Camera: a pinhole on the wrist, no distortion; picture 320 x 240 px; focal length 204.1 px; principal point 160.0 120.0 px. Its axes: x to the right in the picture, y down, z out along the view. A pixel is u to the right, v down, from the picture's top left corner.
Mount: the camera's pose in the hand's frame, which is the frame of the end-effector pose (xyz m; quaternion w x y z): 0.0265 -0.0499 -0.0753 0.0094 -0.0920 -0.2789 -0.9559
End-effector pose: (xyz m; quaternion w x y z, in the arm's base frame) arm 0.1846 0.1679 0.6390 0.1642 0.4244 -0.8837 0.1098
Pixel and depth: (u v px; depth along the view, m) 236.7 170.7 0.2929
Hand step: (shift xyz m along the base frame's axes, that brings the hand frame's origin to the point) -0.0674 -0.0260 -0.2210
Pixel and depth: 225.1 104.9 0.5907
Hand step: -0.2910 0.0924 -0.4316
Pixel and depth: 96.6 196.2 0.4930
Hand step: -0.2817 -0.2970 -0.2692
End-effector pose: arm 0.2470 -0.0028 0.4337 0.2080 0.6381 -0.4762 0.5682
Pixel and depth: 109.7 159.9 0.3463
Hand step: 0.0413 -0.2863 0.0779
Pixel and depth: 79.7 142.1 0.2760
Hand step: 0.0025 -0.2198 0.1094
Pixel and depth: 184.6 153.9 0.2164
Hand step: 0.0326 -0.1346 -0.0070
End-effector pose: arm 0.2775 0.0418 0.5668 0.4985 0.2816 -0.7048 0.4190
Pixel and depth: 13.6 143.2 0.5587
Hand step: -0.4899 -0.2033 0.3789
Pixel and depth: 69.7 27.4 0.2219
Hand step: -0.1929 0.0447 0.0922
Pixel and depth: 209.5 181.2 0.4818
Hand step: -0.2710 -0.3230 -0.0882
